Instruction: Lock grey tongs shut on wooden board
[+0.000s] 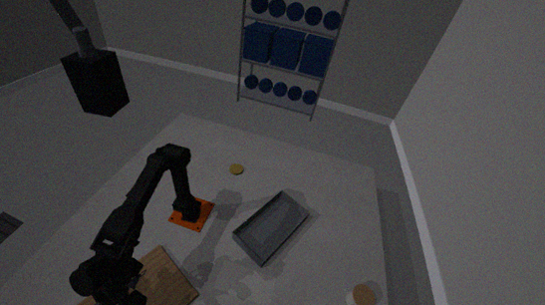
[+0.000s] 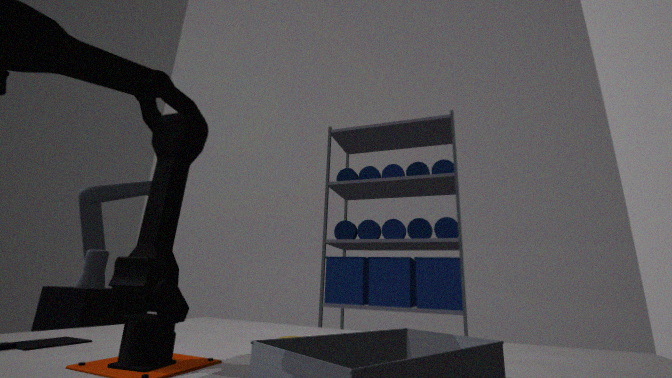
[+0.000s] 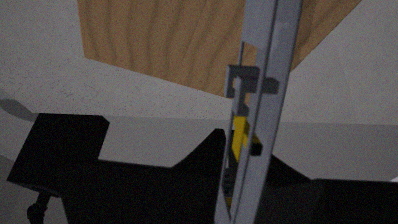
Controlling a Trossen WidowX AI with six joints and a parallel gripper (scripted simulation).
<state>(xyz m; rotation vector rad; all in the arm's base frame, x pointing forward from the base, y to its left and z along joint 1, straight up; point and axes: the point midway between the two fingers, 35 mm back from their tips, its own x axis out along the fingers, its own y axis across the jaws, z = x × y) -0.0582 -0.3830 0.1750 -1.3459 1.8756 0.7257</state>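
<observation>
My gripper tip is 40 mm to the right of the yellow piece, 20 mm below it and 10 mm short of it. The rest, counted from my gripper tip: wooden board: 140 mm below, 30 mm to the left; black spatula: 390 mm to the left, 220 mm behind, 150 mm below; grey roasting tin: 420 mm to the left, 410 mm ahead, 120 mm below.
</observation>
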